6 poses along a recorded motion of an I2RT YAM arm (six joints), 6.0 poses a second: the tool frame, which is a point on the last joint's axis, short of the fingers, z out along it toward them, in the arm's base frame.
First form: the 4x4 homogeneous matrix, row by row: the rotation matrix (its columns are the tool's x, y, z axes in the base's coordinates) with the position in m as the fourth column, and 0 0 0 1 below. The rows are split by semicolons.
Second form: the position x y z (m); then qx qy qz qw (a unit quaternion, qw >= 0). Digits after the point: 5 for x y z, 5 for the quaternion. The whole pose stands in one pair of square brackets.
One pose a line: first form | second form
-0.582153 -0.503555 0.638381 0.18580; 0.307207 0.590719 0.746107 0.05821; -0.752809 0.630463 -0.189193 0.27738; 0 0 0 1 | [0.18580 0.05821 0.27738 -0.06388 0.76845 0.44784 0.45260]
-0.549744 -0.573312 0.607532 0.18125; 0.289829 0.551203 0.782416 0.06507; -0.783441 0.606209 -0.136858 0.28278; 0 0 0 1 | [0.18125 0.06507 0.28278 -0.09475 0.74796 0.46413 0.46492]
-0.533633 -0.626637 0.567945 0.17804; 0.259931 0.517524 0.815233 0.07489; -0.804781 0.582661 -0.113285 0.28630; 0 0 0 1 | [0.17804 0.07489 0.28630 -0.12463 0.73560 0.47509 0.46653]
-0.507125 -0.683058 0.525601 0.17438; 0.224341 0.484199 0.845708 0.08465; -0.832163 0.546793 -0.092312 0.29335; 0 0 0 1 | [0.17438 0.08465 0.29335 -0.15889 0.72174 0.48234 0.47031]
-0.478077 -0.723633 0.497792 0.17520; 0.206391 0.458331 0.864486 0.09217; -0.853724 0.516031 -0.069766 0.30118; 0 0 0 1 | [0.17520 0.09217 0.30118 -0.18259 0.70820 0.48733 0.47710]
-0.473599 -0.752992 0.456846 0.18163; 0.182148 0.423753 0.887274 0.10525; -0.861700 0.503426 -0.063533 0.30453; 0 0 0 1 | [0.18163 0.10525 0.30453 -0.20383 0.70016 0.49657 0.47080]
